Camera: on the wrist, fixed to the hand. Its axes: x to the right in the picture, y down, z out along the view.
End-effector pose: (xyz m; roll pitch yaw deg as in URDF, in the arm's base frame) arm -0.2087 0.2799 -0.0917 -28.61 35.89 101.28
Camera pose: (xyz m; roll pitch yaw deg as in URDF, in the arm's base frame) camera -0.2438 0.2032 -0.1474 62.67 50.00 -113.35
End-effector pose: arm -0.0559 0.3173 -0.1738 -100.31 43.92 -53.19
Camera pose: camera -0.1486 0.3322 -0.2111 129.09 28.33 -172.32
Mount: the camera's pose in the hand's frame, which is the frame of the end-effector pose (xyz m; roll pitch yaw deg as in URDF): -0.0227 0.0842 -0.0511 -0.90 39.95 88.46
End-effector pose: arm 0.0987 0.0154 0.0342 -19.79 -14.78 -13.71
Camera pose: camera 0.1110 0.0761 -0.0456 -29.11 56.08 50.79
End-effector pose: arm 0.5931 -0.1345 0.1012 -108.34 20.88 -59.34
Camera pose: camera 0.5062 -0.1349 0.0496 156.55 29.88 -160.51
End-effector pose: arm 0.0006 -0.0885 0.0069 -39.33 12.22 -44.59
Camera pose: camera -0.0062 -0.0358 -0.0791 46.66 74.68 90.72
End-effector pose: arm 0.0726 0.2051 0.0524 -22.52 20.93 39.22
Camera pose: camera -0.0026 0.2188 -0.0137 38.33 56.67 162.00
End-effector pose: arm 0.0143 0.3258 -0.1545 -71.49 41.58 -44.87
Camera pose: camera -0.0582 0.3674 -0.2113 112.94 45.21 166.40
